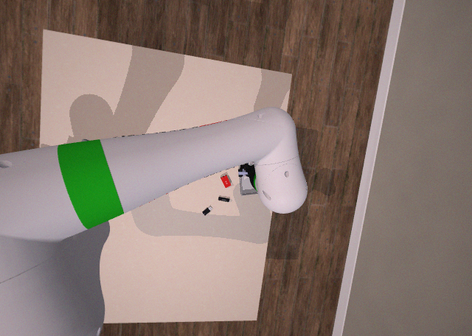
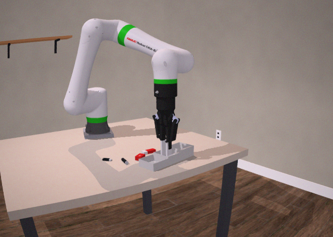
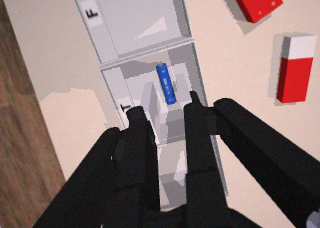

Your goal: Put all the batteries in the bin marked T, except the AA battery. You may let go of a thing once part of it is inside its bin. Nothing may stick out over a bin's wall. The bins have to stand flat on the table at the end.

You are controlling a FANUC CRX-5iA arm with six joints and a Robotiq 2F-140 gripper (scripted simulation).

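My gripper is now 30 mm above the grey bin and 10 mm short of it. The rest, counted from my hand: red block battery: 90 mm to the right, 70 mm behind, 50 mm below; blue cylindrical battery: 40 mm below; green die: 90 mm behind, 50 mm below, 30 mm to the left.
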